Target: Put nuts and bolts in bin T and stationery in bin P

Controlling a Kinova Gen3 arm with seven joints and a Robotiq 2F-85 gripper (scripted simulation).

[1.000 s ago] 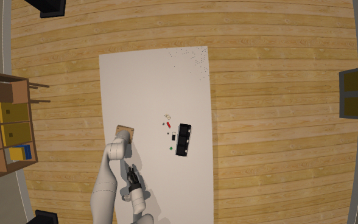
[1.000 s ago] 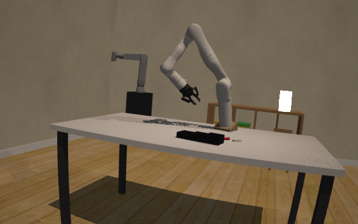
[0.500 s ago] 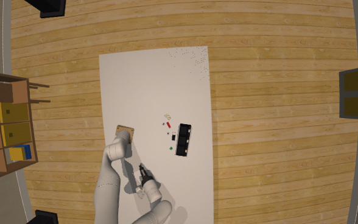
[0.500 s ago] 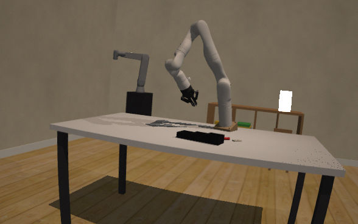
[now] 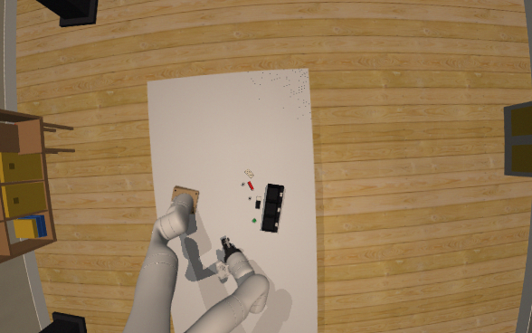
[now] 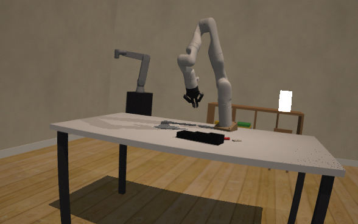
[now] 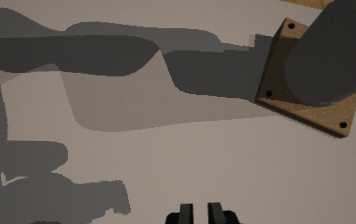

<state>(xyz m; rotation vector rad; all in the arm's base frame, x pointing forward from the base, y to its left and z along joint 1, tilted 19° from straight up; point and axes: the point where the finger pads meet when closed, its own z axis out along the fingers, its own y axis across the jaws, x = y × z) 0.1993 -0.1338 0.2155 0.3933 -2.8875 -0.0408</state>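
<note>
Right now my hand is 220 mm short of the black double bin, 130 mm to the right of it and 150 mm above it. Also, from my hand: black eraser (140 mm ahead, 160 mm to the left, 170 mm below); then red battery (100 mm ahead, 240 mm to the left, 160 mm below); then green die (120 mm ahead, 50 mm to the left, 160 mm below).
</note>
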